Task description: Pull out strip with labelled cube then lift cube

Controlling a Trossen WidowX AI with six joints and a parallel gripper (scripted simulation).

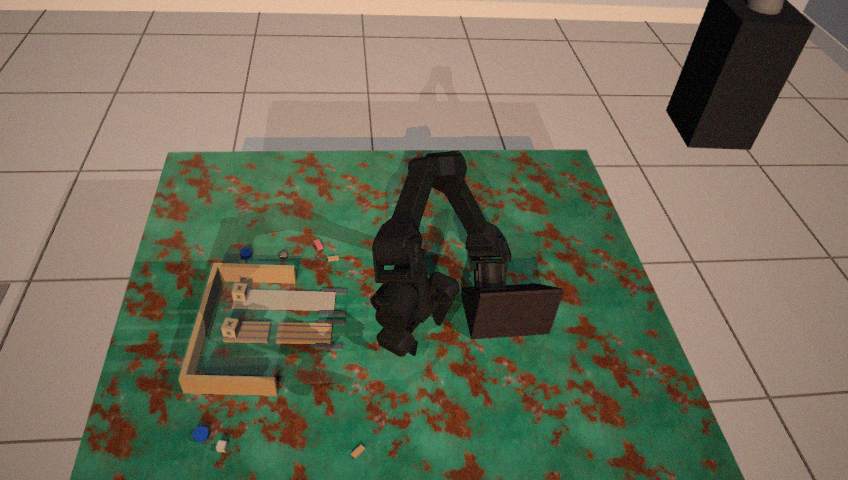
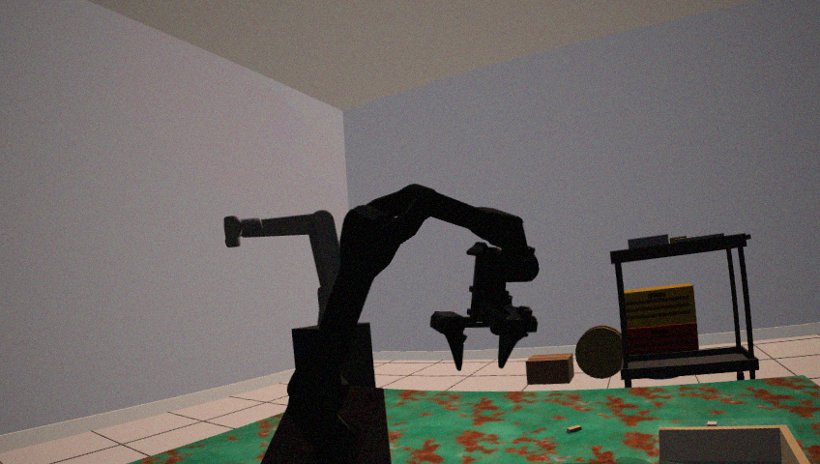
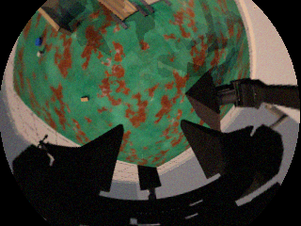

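Now: the slatted wooden strip 260 mm ahead of my gripper tip, 140 mm to the right of it and 160 mm below it. Also, from my gripper tip: pink block (250 mm ahead, 420 mm to the right, 160 mm below).
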